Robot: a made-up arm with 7 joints.
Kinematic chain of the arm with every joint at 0, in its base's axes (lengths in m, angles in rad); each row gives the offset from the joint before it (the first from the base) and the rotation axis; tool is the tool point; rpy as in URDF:
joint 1: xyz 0 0 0.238 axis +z
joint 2: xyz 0 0 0 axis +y
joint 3: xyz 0 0 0.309 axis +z
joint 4: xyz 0.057 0 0 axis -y
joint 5: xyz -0.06 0 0.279 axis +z
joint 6: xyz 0 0 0 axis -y
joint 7: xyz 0.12 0 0 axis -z
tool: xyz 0 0 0 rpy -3.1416 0 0
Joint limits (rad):
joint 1: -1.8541..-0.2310
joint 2: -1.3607..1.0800
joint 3: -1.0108..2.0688
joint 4: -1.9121..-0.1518
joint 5: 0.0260..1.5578
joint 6: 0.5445..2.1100
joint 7: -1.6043..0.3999
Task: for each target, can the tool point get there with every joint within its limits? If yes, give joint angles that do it. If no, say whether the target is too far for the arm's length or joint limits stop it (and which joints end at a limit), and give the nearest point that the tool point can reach.
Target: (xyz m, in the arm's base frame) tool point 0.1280 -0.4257 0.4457
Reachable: yes | joints -0.7872 0.1092 -0.6097 -1.7067 0.4989 0.8444 -1.1291
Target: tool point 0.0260 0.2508 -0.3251
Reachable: no: joint limits stop it (at a limit: joint 2, joint 3, joint 4, joint 6) | nearest point 0.0408 0.3934 0.0212 | short by 0.375 m
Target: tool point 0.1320 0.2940 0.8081
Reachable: yes | joints -1.0758 -0.8639 0.6523 -1.1537 1.2319 1.4163 -0.3244
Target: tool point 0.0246 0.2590 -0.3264
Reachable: no: joint limits stop it (at a limit: joint 2, joint 3, joint 4, joint 6) | nearest point 0.0375 0.3948 0.0208 | short by 0.373 m
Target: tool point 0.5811 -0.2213 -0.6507
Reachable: no: too far | nearest point 0.4072 -0.1551 -0.0482 | short by 0.631 m
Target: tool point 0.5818 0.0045 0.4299
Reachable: yes | joints -0.6565 0.6192 0.9845 -1.5436 0.4292 1.9718 -0.7558
